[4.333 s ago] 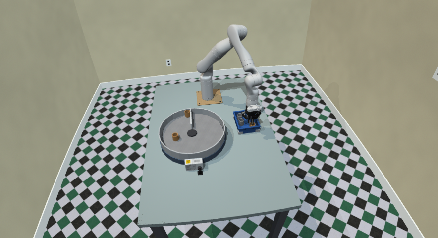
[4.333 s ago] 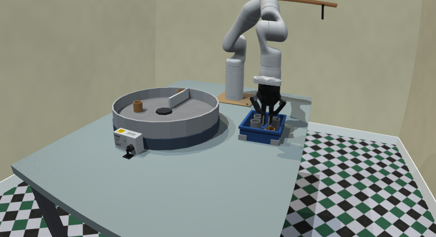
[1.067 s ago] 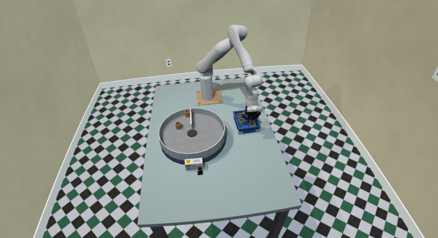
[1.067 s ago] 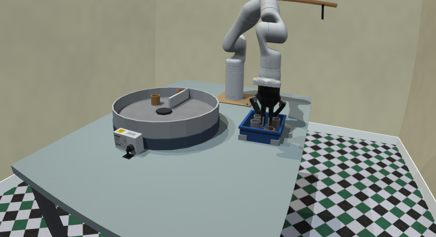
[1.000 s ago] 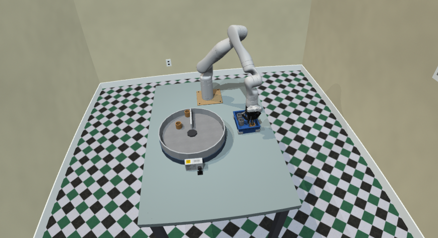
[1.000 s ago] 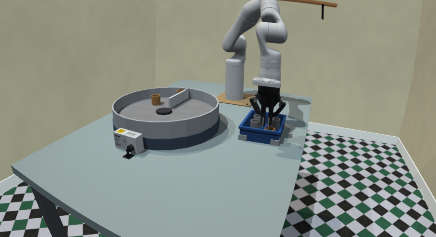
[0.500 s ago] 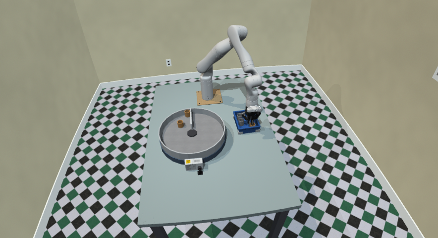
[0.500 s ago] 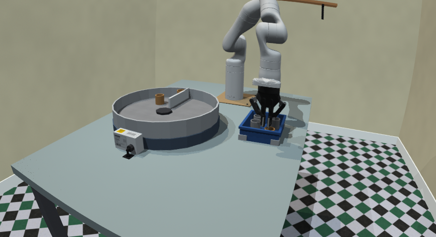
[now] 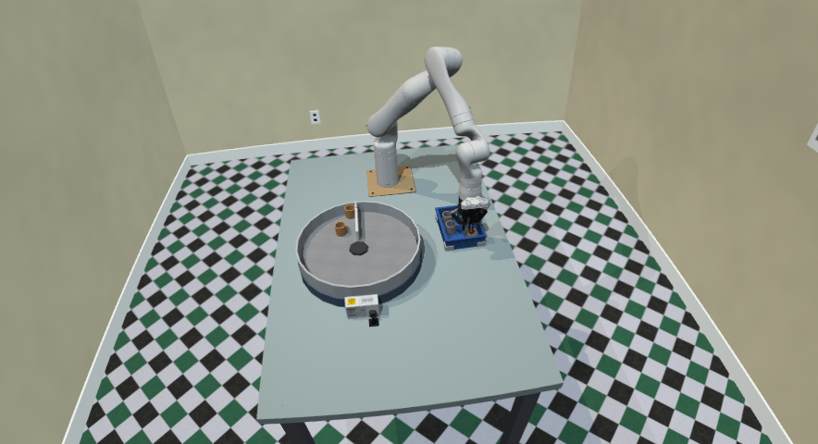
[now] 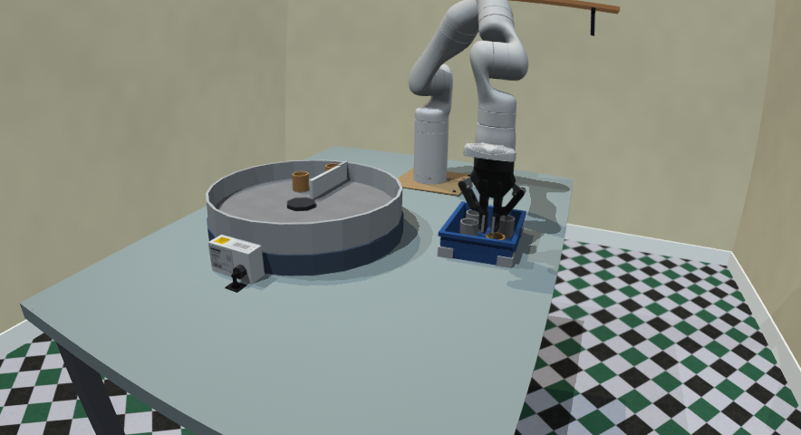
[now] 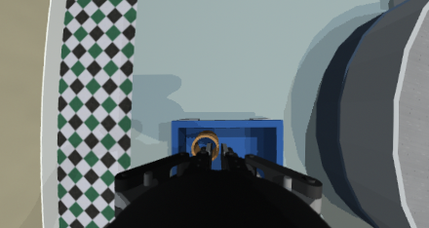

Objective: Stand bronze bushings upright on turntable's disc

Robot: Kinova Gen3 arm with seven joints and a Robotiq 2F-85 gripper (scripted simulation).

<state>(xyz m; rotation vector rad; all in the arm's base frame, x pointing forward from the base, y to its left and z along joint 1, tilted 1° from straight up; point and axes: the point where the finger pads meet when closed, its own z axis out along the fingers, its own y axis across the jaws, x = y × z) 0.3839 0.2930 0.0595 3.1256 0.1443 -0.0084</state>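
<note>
The blue crate lies 50 mm behind my hand, 20 mm to the right of it and 40 mm below it. Also, from my hand: turntable disc (80 mm ahead, 380 mm to the right, 10 mm below).
</note>
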